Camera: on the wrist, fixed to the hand. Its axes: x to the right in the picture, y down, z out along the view.
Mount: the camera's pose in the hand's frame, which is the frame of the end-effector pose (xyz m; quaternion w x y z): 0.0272 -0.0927 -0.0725 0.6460 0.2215 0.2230 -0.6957
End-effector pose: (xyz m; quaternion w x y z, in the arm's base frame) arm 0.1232 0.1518 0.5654 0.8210 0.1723 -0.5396 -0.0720
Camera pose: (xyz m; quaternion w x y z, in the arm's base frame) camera 0.2066 0.0722 0.5294 0.5624 0.6845 -0.0616 -0.4597
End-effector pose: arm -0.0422 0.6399 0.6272 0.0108 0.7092 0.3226 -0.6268
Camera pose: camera -0.0218 0.7558 0.6544 0.6581 -0.3759 -0.5653 0.3257
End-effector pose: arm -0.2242 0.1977 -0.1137 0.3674 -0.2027 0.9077 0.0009
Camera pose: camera -0.2560 0.0917 -0.0653 0.0804 -0.6812 0.5275 -0.5013
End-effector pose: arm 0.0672 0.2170 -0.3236 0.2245 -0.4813 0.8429 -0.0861
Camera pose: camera 0.0935 0.1404 -0.2340 0.0038 -0.8284 0.2407 -0.5058
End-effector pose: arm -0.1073 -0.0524 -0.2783 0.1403 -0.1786 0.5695 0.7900
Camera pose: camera -0.0834 -0.0919 -0.3899 0.5528 -0.6566 0.4499 0.2467
